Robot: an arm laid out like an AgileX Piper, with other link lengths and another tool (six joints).
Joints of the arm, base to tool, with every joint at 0 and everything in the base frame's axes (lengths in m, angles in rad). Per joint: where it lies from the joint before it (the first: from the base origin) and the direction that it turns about. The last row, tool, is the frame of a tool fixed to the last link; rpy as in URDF.
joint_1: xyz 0 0 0.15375 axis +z
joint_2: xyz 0 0 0 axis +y
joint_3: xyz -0.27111 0 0.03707 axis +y
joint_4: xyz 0.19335 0 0.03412 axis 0.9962 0 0.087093
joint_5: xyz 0 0 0 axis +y
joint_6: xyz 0.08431 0 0.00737 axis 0.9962 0 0.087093
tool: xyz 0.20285 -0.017 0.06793 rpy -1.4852 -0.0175 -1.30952
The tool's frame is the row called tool.
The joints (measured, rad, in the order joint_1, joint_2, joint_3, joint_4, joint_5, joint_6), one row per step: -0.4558 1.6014 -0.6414 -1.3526 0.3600 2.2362; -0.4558 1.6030 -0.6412 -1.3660 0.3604 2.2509; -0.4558 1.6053 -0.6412 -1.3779 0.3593 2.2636; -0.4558 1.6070 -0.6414 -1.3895 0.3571 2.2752; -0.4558 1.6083 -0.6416 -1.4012 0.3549 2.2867; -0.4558 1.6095 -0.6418 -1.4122 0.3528 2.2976; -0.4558 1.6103 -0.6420 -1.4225 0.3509 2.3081; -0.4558 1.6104 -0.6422 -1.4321 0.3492 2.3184; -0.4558 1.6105 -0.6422 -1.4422 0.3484 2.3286; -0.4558 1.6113 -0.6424 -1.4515 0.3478 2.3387; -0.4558 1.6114 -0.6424 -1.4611 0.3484 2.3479; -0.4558 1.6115 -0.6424 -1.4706 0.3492 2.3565; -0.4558 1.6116 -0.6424 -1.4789 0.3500 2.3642; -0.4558 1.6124 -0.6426 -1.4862 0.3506 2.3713; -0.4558 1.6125 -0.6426 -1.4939 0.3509 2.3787
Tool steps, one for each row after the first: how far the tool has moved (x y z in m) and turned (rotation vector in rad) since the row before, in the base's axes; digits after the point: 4 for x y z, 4 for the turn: 0.0004 -0.0006 0.0003 -0.0022 -0.0025 -0.0012; 0.0007 -0.0003 -0.0001 -0.0009 -0.0021 0.0001; 0.0011 -0.0001 0.0001 -0.0007 -0.0029 0.0015; 0.0011 -0.0001 0.0002 -0.0009 -0.0031 0.0016; 0.0011 -0.0001 0.0002 -0.0008 -0.0030 0.0015; 0.0010 -0.0001 0.0003 -0.0008 -0.0033 0.0012; 0.0009 -0.0001 0.0005 -0.0008 -0.0039 0.0007; 0.0007 -0.0003 0.0006 -0.0016 -0.0031 0.0006; 0.0006 -0.0003 0.0003 -0.0010 -0.0027 0.0000; 0.0004 -0.0005 0.0007 -0.0025 -0.0021 0.0001; 0.0004 -0.0005 0.0007 -0.0028 -0.0017 0.0004; 0.0003 -0.0005 0.0006 -0.0024 -0.0015 0.0002; 0.0003 -0.0004 0.0003 -0.0017 -0.0011 0.0000; 0.0004 -0.0003 0.0005 -0.0018 -0.0018 0.0003
